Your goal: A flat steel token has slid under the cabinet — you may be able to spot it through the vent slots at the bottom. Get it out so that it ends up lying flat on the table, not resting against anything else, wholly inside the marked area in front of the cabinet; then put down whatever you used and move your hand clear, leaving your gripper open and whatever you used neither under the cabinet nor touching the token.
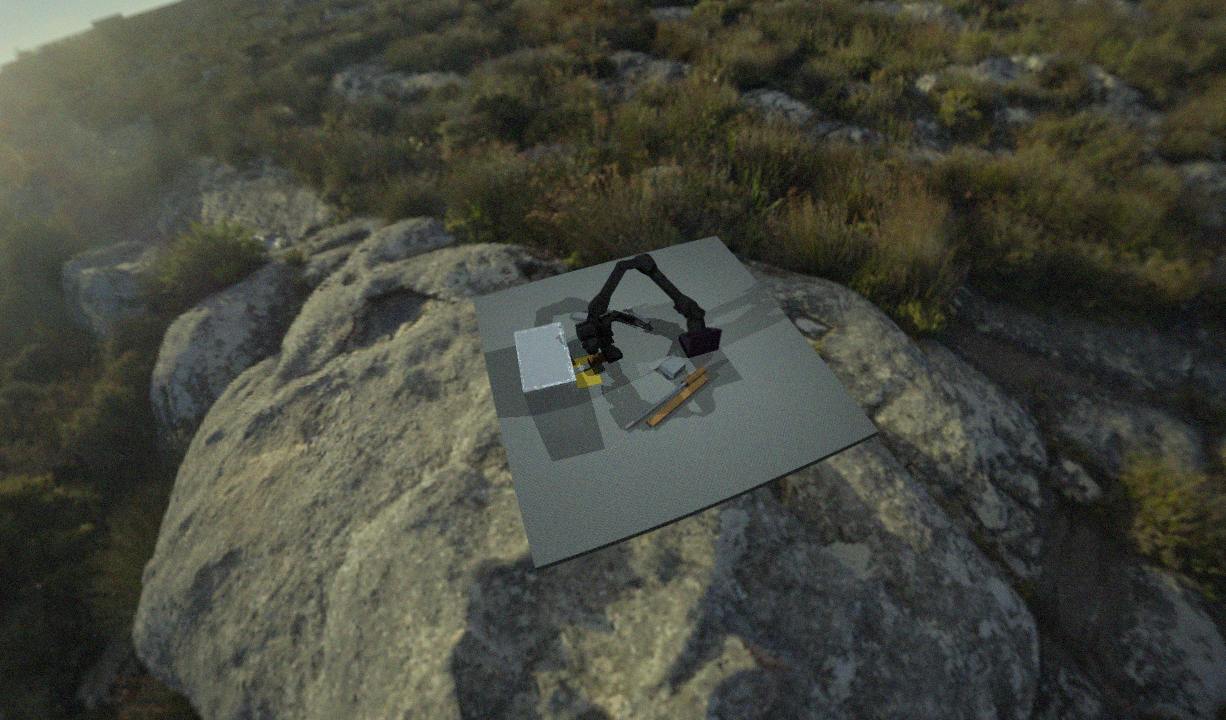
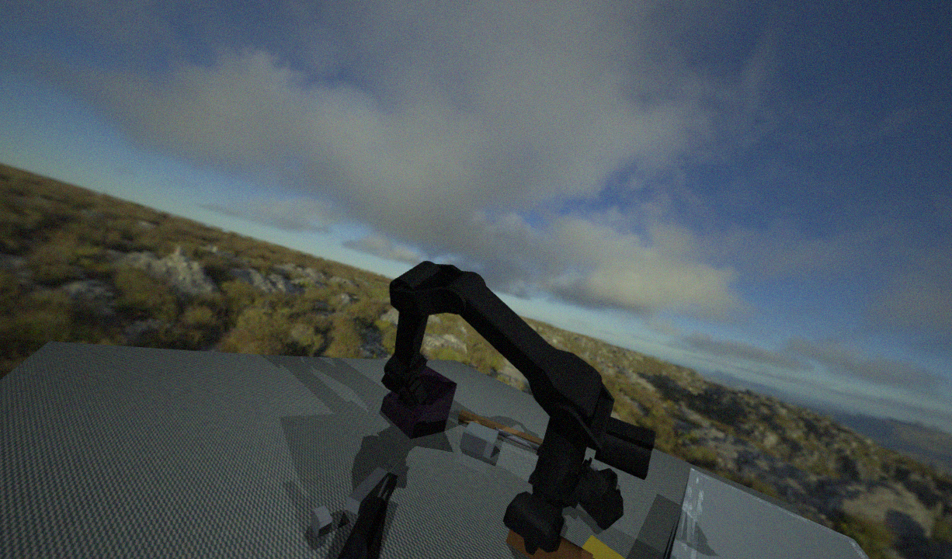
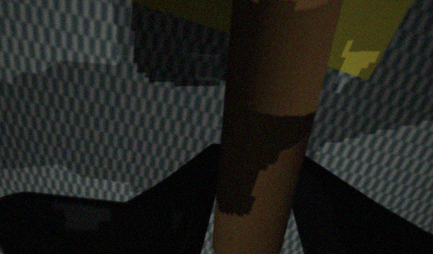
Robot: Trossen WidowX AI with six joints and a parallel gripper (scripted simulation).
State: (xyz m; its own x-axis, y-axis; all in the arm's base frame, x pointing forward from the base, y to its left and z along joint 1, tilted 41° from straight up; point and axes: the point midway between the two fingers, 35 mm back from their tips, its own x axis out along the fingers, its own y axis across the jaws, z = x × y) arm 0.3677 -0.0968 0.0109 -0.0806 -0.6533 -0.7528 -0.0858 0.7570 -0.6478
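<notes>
The grey bar lies 220 mm behind my gripper tip and 130 mm to the right of it. From my gripper tip the other things lie so: grey block 220 mm behind, 170 mm to the left, 10 mm above; small grey cube 210 mm to the right, 200 mm behind; wooden stick 310 mm to the left, 170 mm behind.
</notes>
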